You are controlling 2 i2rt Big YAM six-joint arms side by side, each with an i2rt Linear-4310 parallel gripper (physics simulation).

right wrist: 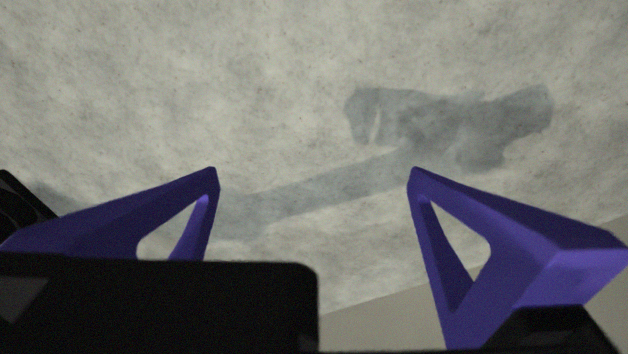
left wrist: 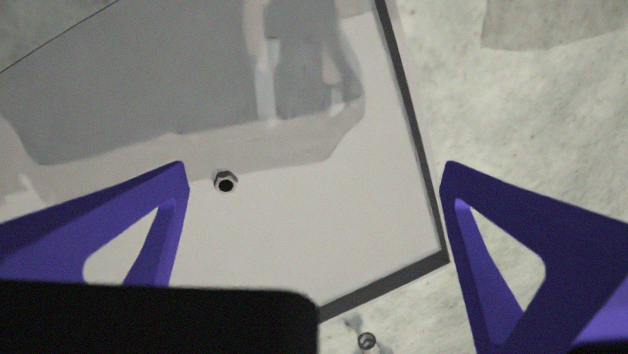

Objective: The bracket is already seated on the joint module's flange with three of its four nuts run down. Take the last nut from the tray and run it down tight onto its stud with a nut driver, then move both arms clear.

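Places are measured from the left arm's base along level axes (x ahead, y left, z up), in centimetres.
Pixels of known places: left gripper, fingertip midpoint: point(left wrist: 314, 175); right gripper, fingertip midpoint: point(right wrist: 313, 177); right arm's base, origin of the base link: point(right wrist: 19, 199).
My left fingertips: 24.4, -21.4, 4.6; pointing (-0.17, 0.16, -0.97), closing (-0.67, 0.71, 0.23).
Note:
Behind a point stands the place of what it marks, as x, y, z.
A small metal nut point(left wrist: 226, 181) {28.4, -22.3, 0.9} lies on the pale tray point(left wrist: 310, 215) {28.0, -17.0, 0.4} in the left wrist view, nearer the left finger than the right. My left gripper point(left wrist: 314, 175) {24.4, -21.4, 4.6} is open and empty above the tray, its right finger past the tray's dark edge. The socket end of the nut driver point(left wrist: 367, 341) {34.5, -5.1, 1.7} shows at the bottom of the left wrist view, on the table outside the tray; the rest of it is hidden. My right gripper point(right wrist: 313, 177) {20.5, -89.2, 18.2} is open and empty above the table. The bracket and joint module do not show in either view.
The tray's dark rim point(left wrist: 415, 125) {20.7, -17.0, 1.2} runs down to a corner near the left gripper's right finger. Arm shadows fall on the tray and on the mottled table point(right wrist: 200, 100) {10.6, -78.0, 0.0}. A table edge crosses the lower right of the right wrist view. A black part shows at that view's left edge.

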